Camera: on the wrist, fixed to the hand. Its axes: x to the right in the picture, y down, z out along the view.
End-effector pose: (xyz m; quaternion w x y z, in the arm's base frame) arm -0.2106 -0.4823 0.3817 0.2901 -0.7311 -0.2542 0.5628
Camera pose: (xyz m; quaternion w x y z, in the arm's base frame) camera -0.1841 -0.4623 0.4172 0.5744 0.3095 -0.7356 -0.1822
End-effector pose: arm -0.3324 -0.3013 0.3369 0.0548 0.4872 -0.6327 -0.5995
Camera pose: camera -0.2899 -0.3126 0.3161 0.6863 -0.5778 -0.4323 0.0908
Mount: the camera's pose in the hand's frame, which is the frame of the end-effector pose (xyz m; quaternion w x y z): -0.0037 -0.0381 -0.0300 0.0248 0.0494 -0.1084 -0.9926
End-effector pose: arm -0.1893 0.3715 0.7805 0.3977 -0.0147 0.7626 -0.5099
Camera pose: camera -0.2200 0.3778 0.8177 0.4129 0.7929 0.0640 0.4435
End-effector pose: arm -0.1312 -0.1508 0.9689 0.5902 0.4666 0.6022 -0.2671
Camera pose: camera -0.1790 -0.1416 0.9685 0.2082 0.5859 -0.4009 0.6728
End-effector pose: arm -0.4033 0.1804 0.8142 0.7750 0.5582 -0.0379 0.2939
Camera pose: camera -0.3955 0.1977 0.7694 0.2792 0.1216 0.4836 -0.8206
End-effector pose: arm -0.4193 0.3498 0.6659 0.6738 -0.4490 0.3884 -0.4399
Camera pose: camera -0.4573 0.3374 0.6936 0.3556 0.4111 0.5308 0.6502
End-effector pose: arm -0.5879 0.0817 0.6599 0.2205 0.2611 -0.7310 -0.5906
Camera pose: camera -0.5615 0.0553 0.6287 0.6729 -0.6789 -0.1880 0.2257
